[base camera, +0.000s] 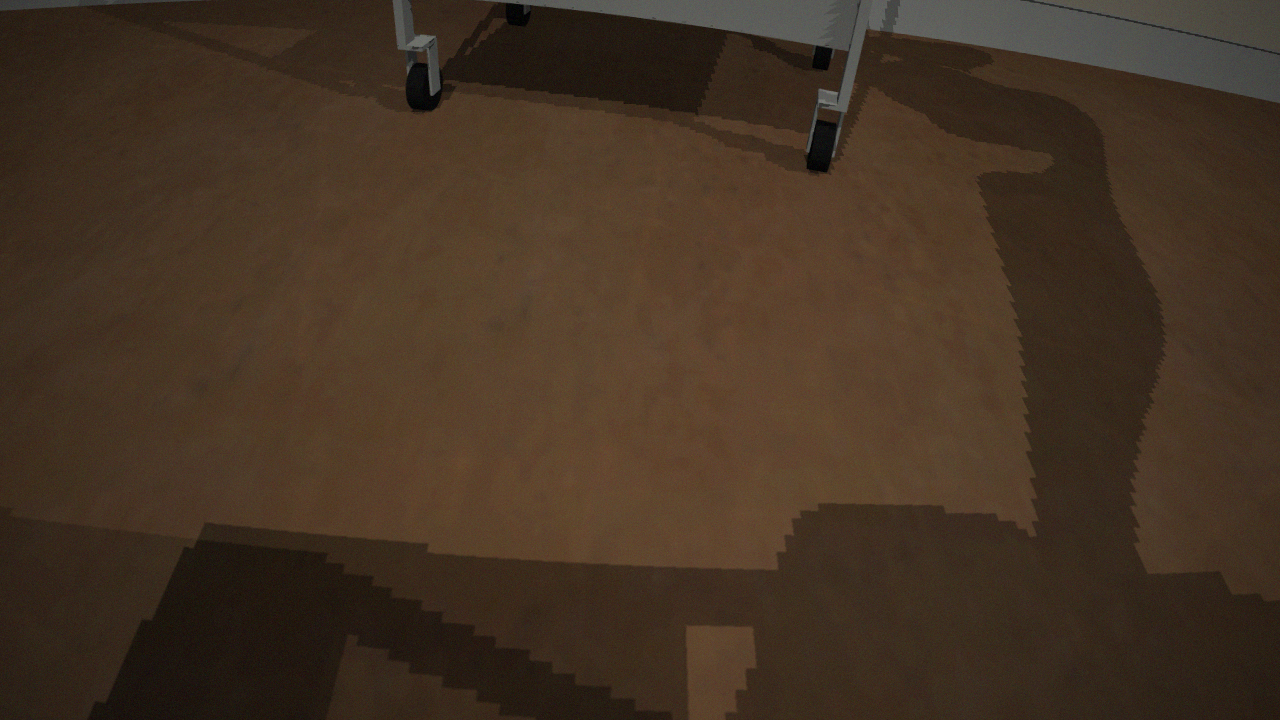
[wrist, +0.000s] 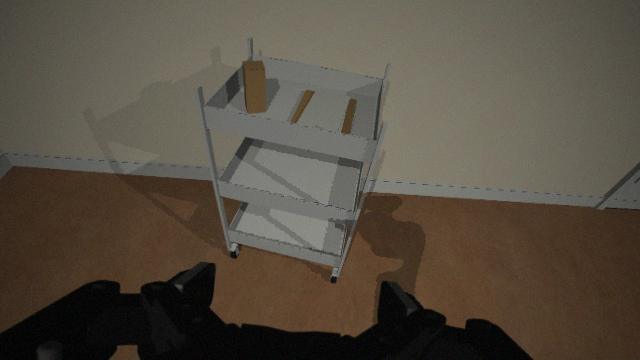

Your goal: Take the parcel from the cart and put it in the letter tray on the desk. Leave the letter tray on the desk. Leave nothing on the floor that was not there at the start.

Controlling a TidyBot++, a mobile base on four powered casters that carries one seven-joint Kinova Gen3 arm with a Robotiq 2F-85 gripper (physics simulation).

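Places are measured from the arm's base along level axes (x ahead, y up, z right), in millimetres.
Where they show: gripper, fingertip midpoint: (wrist: 297, 291).
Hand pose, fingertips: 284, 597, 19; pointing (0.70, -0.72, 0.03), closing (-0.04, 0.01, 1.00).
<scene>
After its pixels a point has its place, as x, y, z.
The parcel, a tall brown box (wrist: 255, 87) @(933, 346, -126), stands upright at the left end of the top shelf of the grey cart (wrist: 280, 131) @(809, 303, -45) (base camera: 769, 19) @(780, -250, 108) in the wrist view. Two thin brown strips, a left one (wrist: 303, 106) @(975, 276, 3) and a right one (wrist: 349, 116) @(947, 276, 136), lie on the same shelf to its right. My gripper (wrist: 297, 291) @(284, 597, 19) is open and empty at the bottom of the wrist view, well short of the cart. In the base camera view, the cart's lower edge and wheels show at the top. The desk and the letter tray do not show in either view.
A beige wall (wrist: 500, 100) @(1313, 206, 815) with a pale baseboard (wrist: 475, 192) @(1303, -343, 966) (base camera: 1074, 49) @(1298, -375, 721) stands behind the cart. The cart's casters, one at the left (base camera: 424, 86) @(838, -362, -228) and one at the right (base camera: 821, 145) @(760, -360, 175), rest on the brown floor (base camera: 581, 313) @(524, -396, -33). A grey edge (wrist: 622, 185) @(1305, -183, 1832) shows at the far right.
</scene>
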